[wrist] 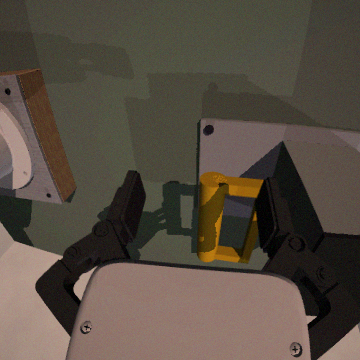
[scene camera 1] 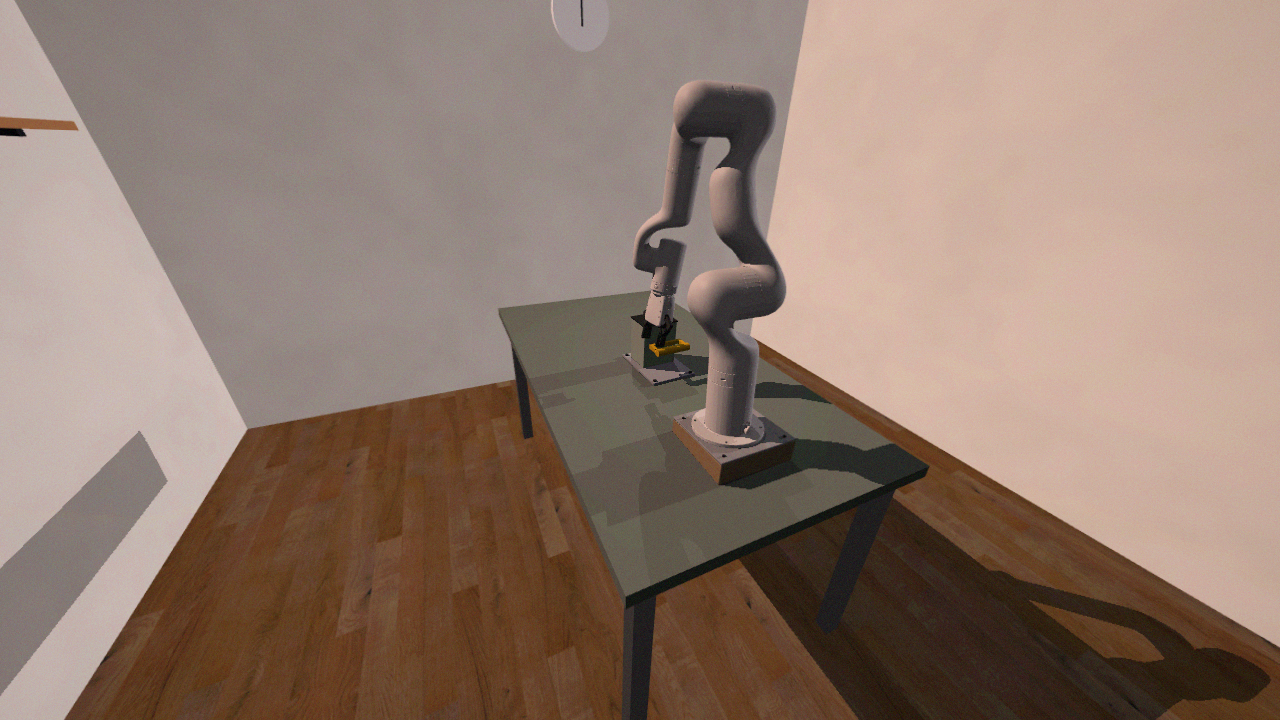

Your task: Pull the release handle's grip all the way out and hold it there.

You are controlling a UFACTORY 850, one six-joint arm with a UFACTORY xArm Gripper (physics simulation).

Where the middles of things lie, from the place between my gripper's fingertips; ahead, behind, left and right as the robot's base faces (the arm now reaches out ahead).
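Position of my hand relative to the base plate (scene camera 1: 658, 374): 15 cm above it, 10 cm short of it and 10 cm to the left of it.
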